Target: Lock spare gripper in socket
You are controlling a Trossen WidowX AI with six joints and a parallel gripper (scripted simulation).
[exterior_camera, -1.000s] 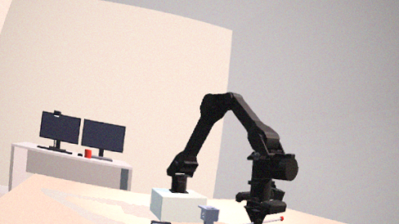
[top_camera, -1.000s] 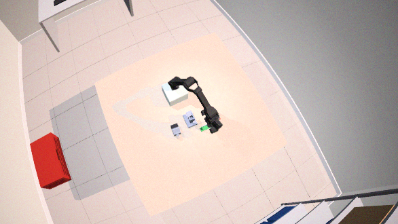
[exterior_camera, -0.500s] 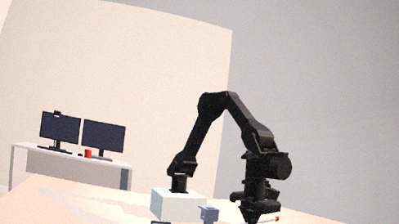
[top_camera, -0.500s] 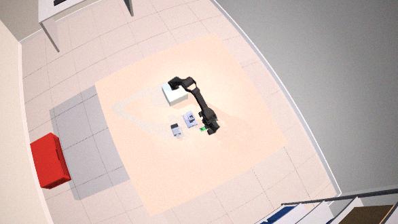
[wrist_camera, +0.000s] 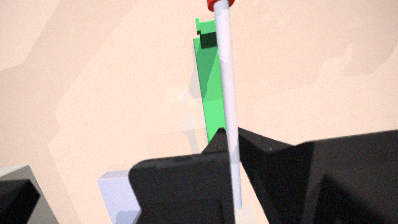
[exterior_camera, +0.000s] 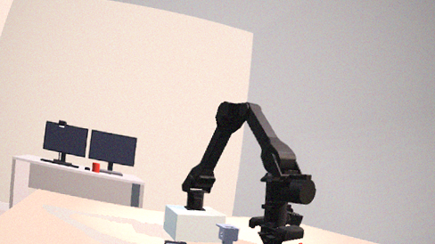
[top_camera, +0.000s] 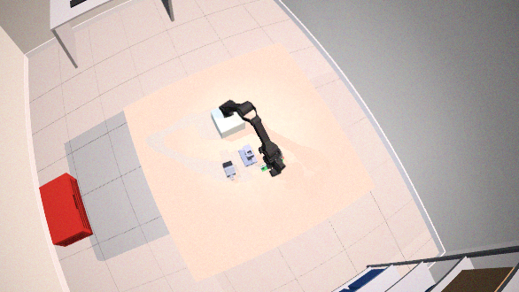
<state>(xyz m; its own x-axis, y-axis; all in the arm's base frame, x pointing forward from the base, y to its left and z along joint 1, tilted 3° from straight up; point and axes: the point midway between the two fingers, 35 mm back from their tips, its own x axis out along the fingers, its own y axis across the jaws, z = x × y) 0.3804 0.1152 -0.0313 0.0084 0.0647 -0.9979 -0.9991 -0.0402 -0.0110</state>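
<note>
Right now the green rack is 2 cm to the left of my gripper tip and 1 cm below it. Round my gripper tip: socket (10 cm behind, 9 cm to the right, 2 cm above); then spare gripper (23 cm to the right, 5 cm behind, 1 cm below).
</note>
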